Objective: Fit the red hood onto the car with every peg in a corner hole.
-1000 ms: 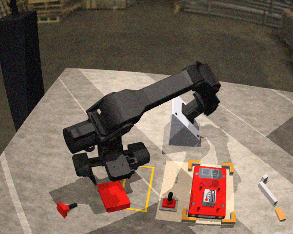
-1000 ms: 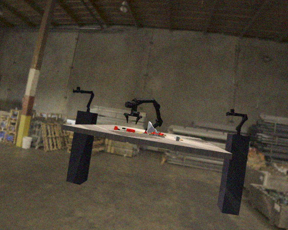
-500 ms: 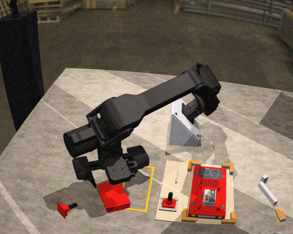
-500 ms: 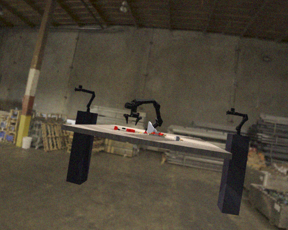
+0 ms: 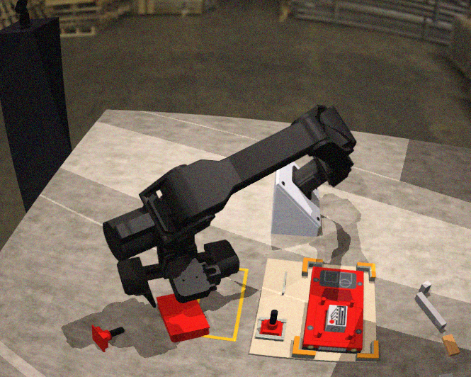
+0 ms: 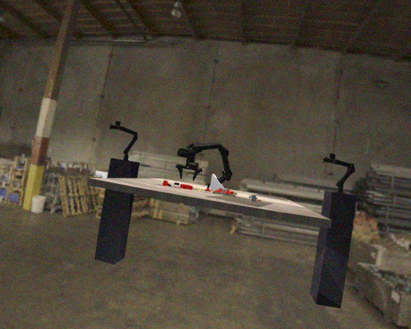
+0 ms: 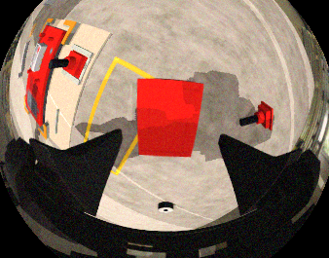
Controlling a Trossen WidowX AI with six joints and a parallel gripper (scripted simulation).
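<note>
Now: the red hood 40 mm below my gripper tip. Also, from my gripper tip: grey engine block (280 mm to the left, 40 mm below, 20 mm behind).
</note>
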